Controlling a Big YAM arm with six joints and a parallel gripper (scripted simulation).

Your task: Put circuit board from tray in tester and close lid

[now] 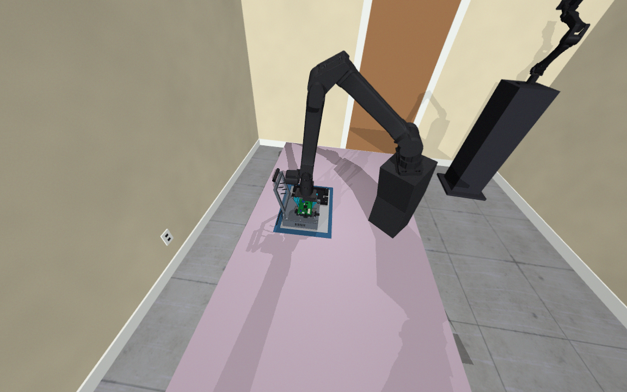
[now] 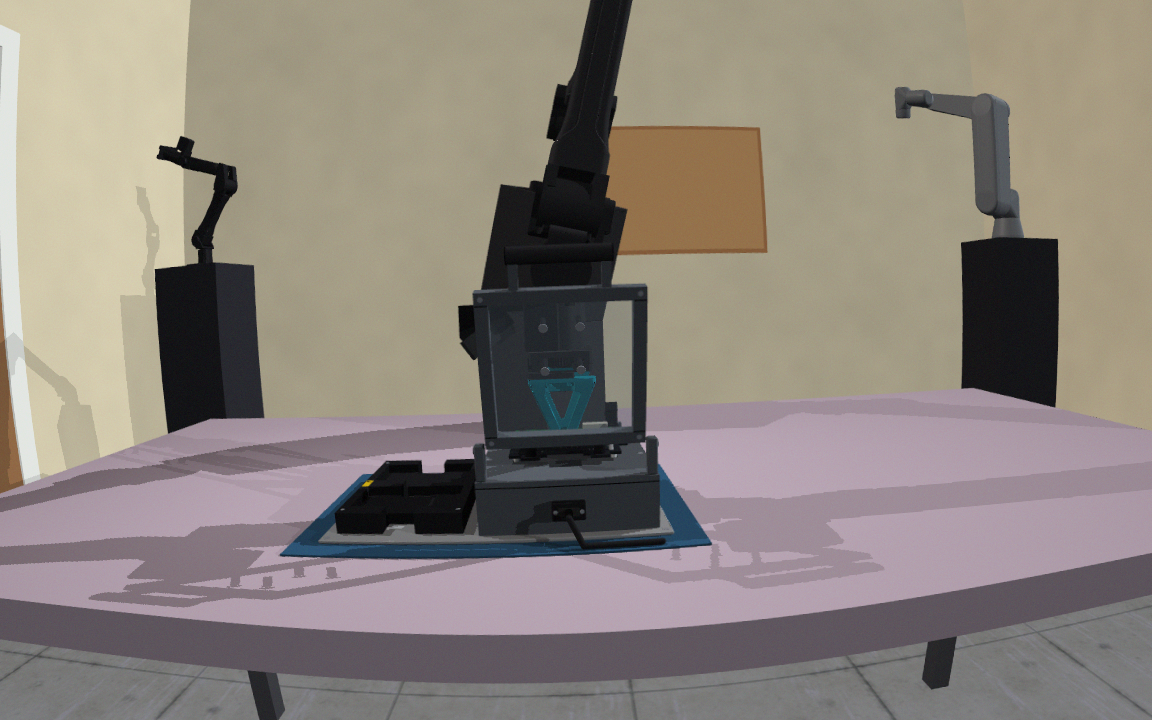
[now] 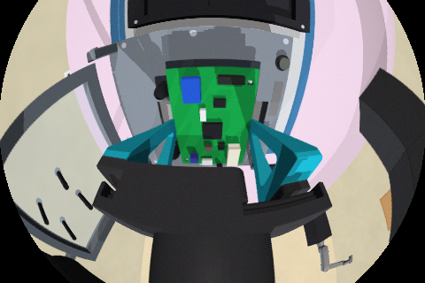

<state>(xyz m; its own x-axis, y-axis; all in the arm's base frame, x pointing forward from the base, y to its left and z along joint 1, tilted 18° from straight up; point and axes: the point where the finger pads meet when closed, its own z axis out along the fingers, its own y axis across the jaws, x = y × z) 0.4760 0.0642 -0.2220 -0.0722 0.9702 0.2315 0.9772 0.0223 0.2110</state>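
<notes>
Right now the green circuit board is right at my hand. The rest, counted from my hand: pin plate: 1 cm to the left, 1 cm below; then lid: 12 cm ahead, 1 cm to the left, 10 cm above.
</notes>
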